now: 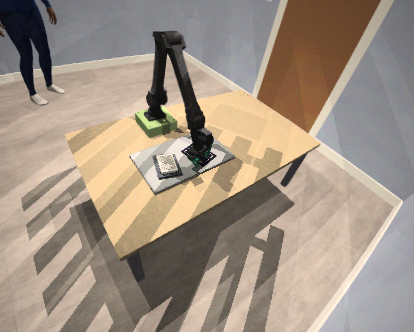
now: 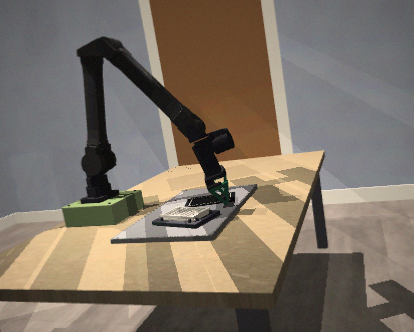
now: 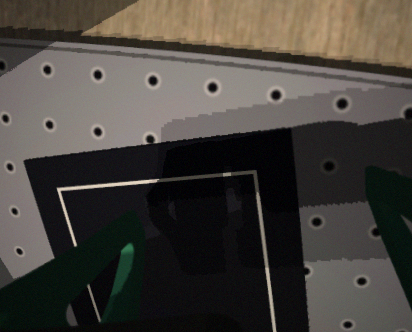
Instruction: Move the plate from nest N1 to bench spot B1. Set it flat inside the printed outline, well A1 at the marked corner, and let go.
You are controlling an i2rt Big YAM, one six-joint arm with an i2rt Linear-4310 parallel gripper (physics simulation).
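Note:
The white well plate lies flat in its dark nest on the left part of the grey perforated board. The black bench spot lies on the board's right part, with a white printed outline, and nothing lies on it. My gripper hangs low over this black spot, well to the right of the plate. Its green fingers are wide open with nothing between them.
The board lies on a wooden table. The arm's green base stands behind the board. A person stands on the floor at the far left. A brown door panel is behind the table.

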